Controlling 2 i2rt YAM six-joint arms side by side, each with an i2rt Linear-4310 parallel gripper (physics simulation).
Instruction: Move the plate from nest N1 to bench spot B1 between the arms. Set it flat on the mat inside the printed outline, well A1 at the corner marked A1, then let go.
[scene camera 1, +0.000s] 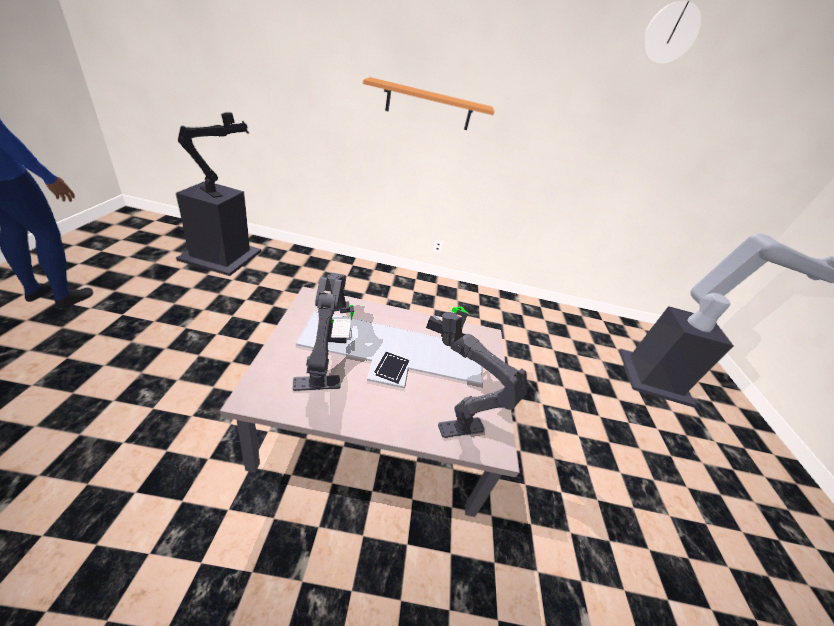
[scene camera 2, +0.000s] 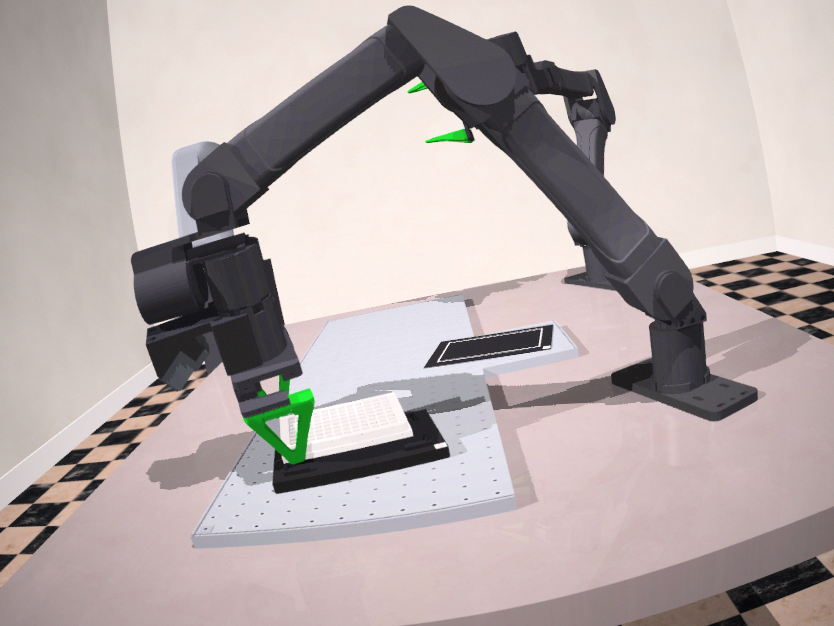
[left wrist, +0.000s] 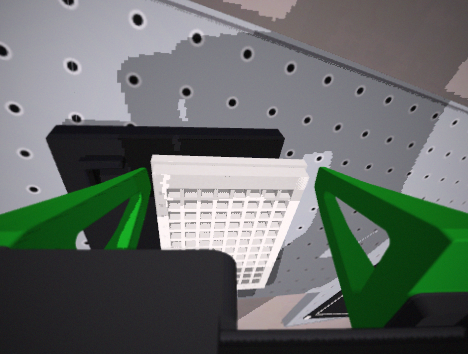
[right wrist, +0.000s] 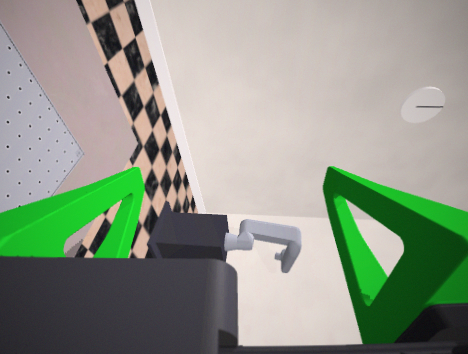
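Where they show: left gripper, between the fingertips: (scene camera 1: 342, 321) (scene camera 2: 289, 438) (left wrist: 232, 176); right gripper, between the fingertips: (scene camera 2: 416, 116) (right wrist: 233, 177); left arm's base, origin of its link: (scene camera 1: 316, 383) (scene camera 2: 681, 390); right arm's base, origin of its link: (scene camera 1: 461, 427) (scene camera 2: 603, 283).
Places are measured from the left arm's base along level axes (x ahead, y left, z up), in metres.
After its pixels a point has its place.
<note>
The white plate (scene camera 1: 341, 328) {x 0.319, y -0.124, z 0.042 m} (scene camera 2: 357, 421) {x 0.314, y -0.111, z 0.041 m} (left wrist: 225, 215) {x 0.357, y -0.126, z 0.040 m} rests on the black nest (scene camera 2: 370, 461) {x 0.323, y -0.040, z 0.025 m} (left wrist: 100, 142) {x 0.409, y -0.069, z 0.025 m} on the perforated board. My left gripper (scene camera 2: 291, 434) {x 0.383, y -0.132, z 0.035 m} (left wrist: 232, 176) {x 0.383, y -0.132, z 0.035 m} is open, pointing down over one end of the plate. Its green fingers stand on either side of the plate, with a gap beside each in the left wrist view. My right gripper (scene camera 1: 459, 310) {x 0.031, y -0.582, z 0.365 m} (scene camera 2: 417, 115) {x 0.031, y -0.582, z 0.365 m} (right wrist: 233, 177) {x 0.031, y -0.582, z 0.365 m} is open and empty, raised high above the table. The black mat (scene camera 1: 392, 367) {x 0.066, y -0.351, z 0.015 m} (scene camera 2: 495, 345) {x 0.070, y -0.340, z 0.015 m} has a printed white outline and a small white mark at one corner; its lettering is too small to read.
The perforated board (scene camera 1: 437, 350) {x 0.177, y -0.612, z 0.013 m} (scene camera 2: 404, 502) {x 0.318, y 0.040, z 0.013 m} (right wrist: 30, 130) {x 0.177, y -0.748, z 0.013 m} lies along the table (scene camera 1: 377, 417) {x -0.199, y -0.244, z 0.000 m} (scene camera 2: 606, 485) {x 0.173, y 0.114, z 0.000 m}. A pale base (scene camera 1: 378, 378) {x 0.003, y -0.275, z 0.013 m} (scene camera 2: 567, 345) {x 0.008, y -0.244, z 0.013 m} bears the mat and adjoins the board. Two arms on pedestals and a person stand away from the table in scene camera 1.
</note>
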